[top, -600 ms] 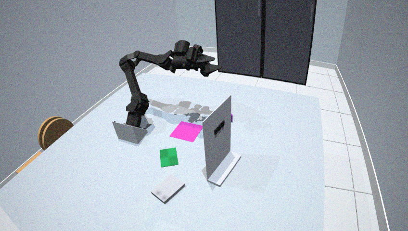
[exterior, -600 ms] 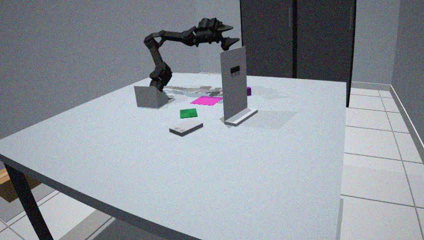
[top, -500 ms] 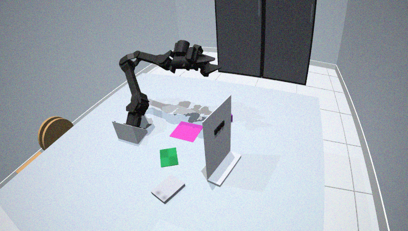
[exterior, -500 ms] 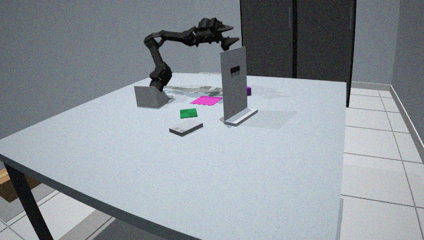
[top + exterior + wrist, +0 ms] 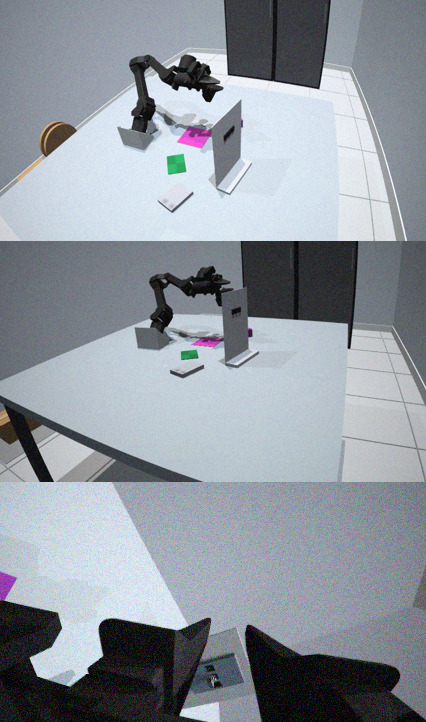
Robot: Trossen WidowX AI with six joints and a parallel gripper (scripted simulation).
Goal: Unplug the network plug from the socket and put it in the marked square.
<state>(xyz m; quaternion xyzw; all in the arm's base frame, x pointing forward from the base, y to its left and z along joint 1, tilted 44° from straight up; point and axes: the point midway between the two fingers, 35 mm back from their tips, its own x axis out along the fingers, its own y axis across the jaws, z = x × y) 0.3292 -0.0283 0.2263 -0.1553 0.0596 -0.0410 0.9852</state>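
Now: gripper tip 16 cm to the left of the network plug, 7 cm short of it and 7 cm above it. The rest, counted from my gripper tip: grey upright panel 16 cm to the right, 14 cm below, 9 cm ahead; then flat grey slab 33 cm to the right, 26 cm below, 4 cm behind; then magenta square 26 cm below, 13 cm behind, 1 cm to the right.
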